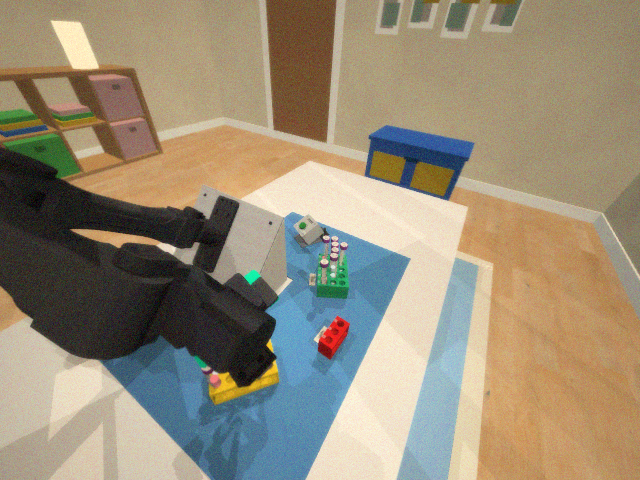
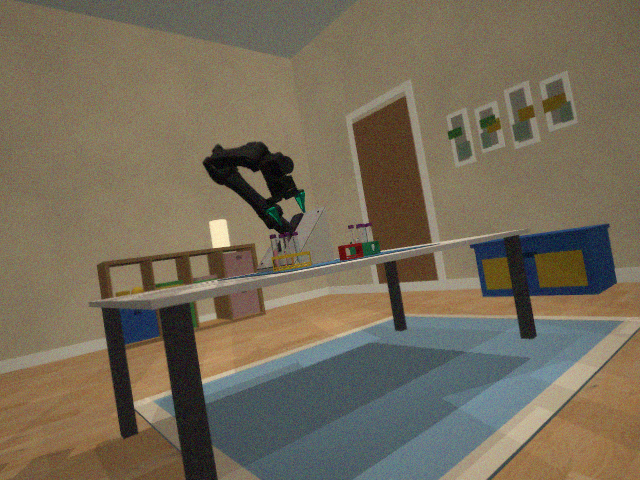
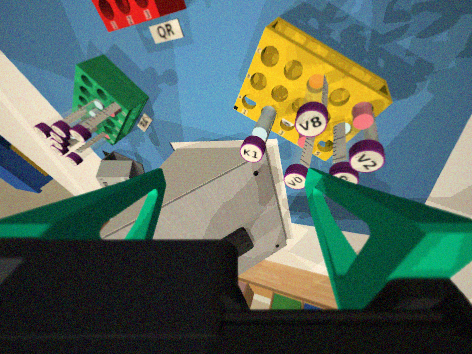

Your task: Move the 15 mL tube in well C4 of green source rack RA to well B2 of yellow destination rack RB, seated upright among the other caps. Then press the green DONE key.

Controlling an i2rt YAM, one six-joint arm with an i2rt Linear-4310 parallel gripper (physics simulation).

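Frame: origin at the arm's base, x right, y down, z ahead, level; metres.
Where they show: gripper, fingertip midpoint: (image 2: 293,219) (image 3: 235,176); arm's base at its link origin: (image 1: 217,234) (image 2: 290,232).
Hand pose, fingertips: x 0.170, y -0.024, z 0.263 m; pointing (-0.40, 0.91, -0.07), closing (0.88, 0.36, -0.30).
Things, the pixels of their top centre, and the offset from my fingertips. "spot": a spot on its surface instead.
- yellow rack RB at its top centre: (image 3: 300,106) (image 1: 242,361) (image 2: 291,254) dx +0.023, dy +0.119, dz -0.013 m
- tube capped K1 at a spot on its surface: (image 3: 252,149) spot: dx -0.006, dy +0.045, dz -0.011 m
- Well B2 at a spot on its surface: (image 3: 280,93) spot: dx -0.006, dy +0.157, dz -0.010 m
- Tubes marked V8 at a spot on its surface: (image 3: 311,120) spot: dx +0.043, dy +0.045, dz +0.011 m
- V0 at a spot on its surface: (image 3: 295,177) spot: dx +0.027, dy +0.045, dz -0.043 m
- V2 at a spot on its surface: (image 3: 366,156) spot: dx +0.077, dy +0.045, dz -0.020 m
- green rack RA at its top centre: (image 3: 97,112) (image 1: 332,269) (image 2: 364,242) dx -0.308, dy +0.119, dz +0.024 m
- green DONE key at a spot on its surface: (image 1: 302,225) spot: dx -0.418, dy +0.101, dz -0.151 m
- red rack at its top centre: (image 3: 122,3) (image 1: 334,331) (image 2: 349,244) dx -0.136, dy +0.119, dz +0.118 m
- QR tag at a spot on its surface: (image 3: 166,31) spot: dx -0.137, dy +0.168, dz +0.086 m
- small grey box at its top centre: (image 3: 106,188) (image 1: 308,219) dx -0.441, dy +0.086, dz -0.141 m
My gripper (image 2: 289,215) (image 3: 235,176) is open and empty above the yellow rack RB (image 1: 248,390) (image 2: 302,253) (image 3: 320,50), its fingers wide apart. The tube capped K1 (image 3: 252,149) stands roughly upright in RB, apparently in well A2, apart from the fingers. Well B2 (image 3: 280,93) looks empty. Tubes marked V8 (image 3: 311,120), V0 (image 3: 295,177) and V2 (image 3: 366,156) also stand in RB. The green rack RA (image 1: 332,291) (image 2: 371,248) (image 3: 117,77) holds several purple-capped tubes; whether C4 is filled I cannot tell. The green DONE key (image 1: 302,225) is on a small grey box.
A red rack (image 1: 333,338) (image 2: 350,251) (image 3: 135,12) with a QR tag (image 3: 166,31) lies on the blue mat. A large grey sloped panel (image 1: 253,232) (image 3: 220,195) stands beside RB. The small grey box (image 1: 311,233) (image 3: 116,170) stands past RA.
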